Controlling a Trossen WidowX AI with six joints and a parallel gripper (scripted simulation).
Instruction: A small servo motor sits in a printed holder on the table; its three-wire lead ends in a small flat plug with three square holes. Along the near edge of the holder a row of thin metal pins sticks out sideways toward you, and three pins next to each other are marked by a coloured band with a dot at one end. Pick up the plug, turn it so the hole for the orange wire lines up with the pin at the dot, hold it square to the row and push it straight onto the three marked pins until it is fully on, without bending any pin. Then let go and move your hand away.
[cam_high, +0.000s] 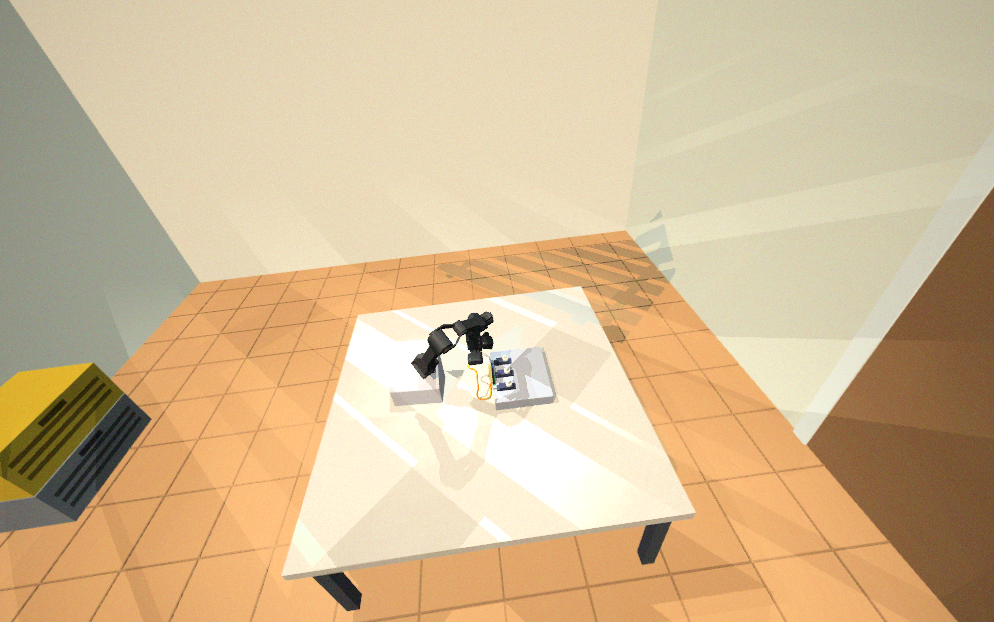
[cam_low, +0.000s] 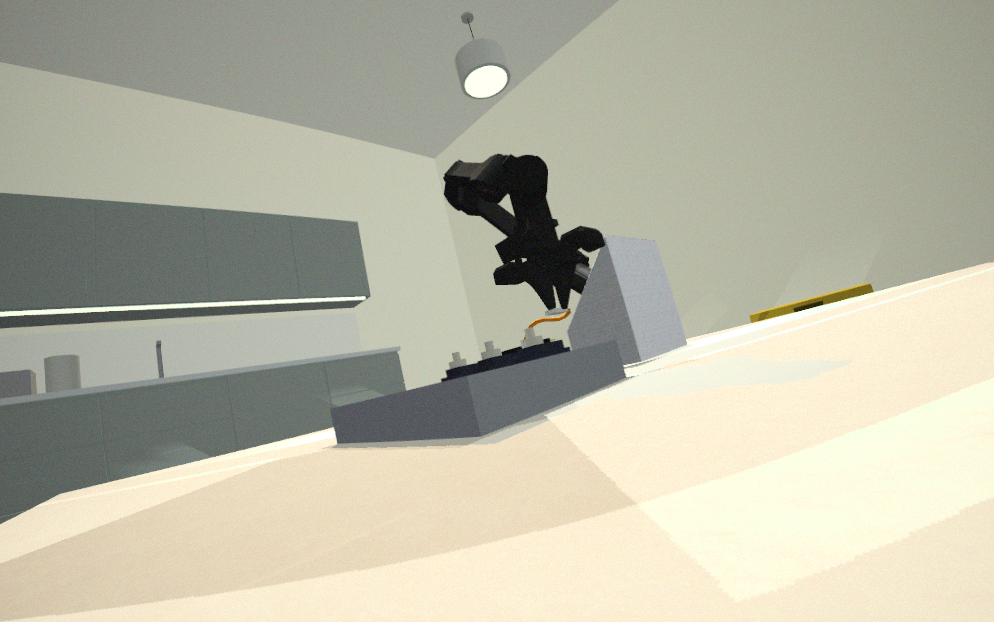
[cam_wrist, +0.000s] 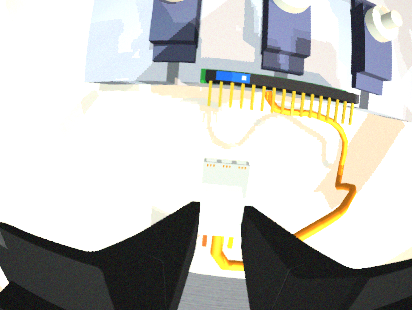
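Now: gripper tip 6 cm short of the blue band and 4 cm above it. The rest, counted from my gripper tip: grey-white holder: 22 cm ahead, 4 cm to the right, 9 cm below.
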